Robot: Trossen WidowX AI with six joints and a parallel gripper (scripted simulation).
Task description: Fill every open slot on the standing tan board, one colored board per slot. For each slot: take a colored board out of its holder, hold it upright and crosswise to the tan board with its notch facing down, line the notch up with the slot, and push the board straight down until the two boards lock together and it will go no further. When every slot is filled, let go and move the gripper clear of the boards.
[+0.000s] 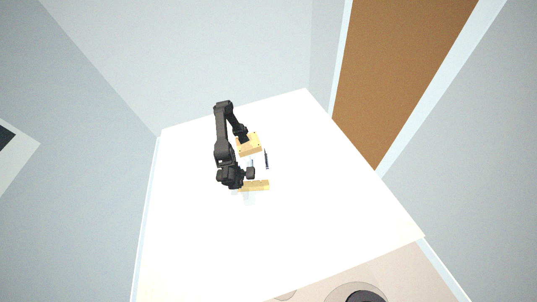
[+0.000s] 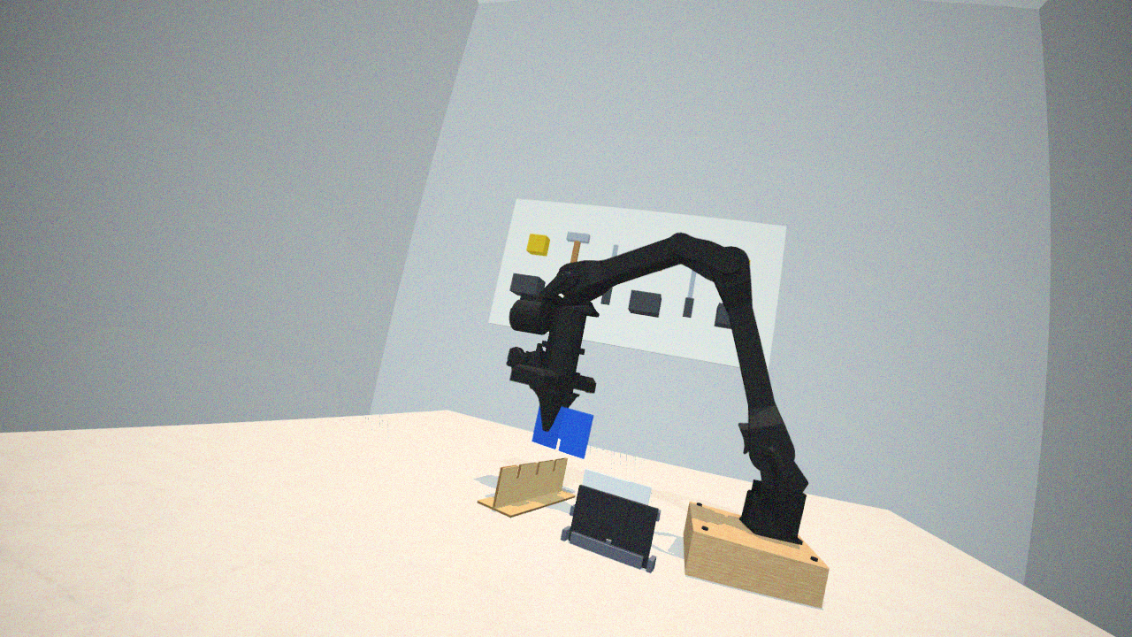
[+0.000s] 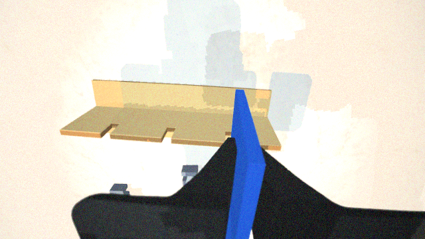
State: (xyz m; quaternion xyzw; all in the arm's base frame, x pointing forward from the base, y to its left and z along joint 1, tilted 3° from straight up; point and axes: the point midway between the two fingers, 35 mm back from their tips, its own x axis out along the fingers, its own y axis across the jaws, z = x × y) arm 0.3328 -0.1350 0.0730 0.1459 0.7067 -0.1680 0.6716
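Right now my gripper tip is 20 mm past the blue board and 10 mm to the right of it. Also, from my gripper tip: tan board: 80 mm below, 60 mm to the left; then black board: 200 mm to the left, 120 mm behind, 70 mm below.
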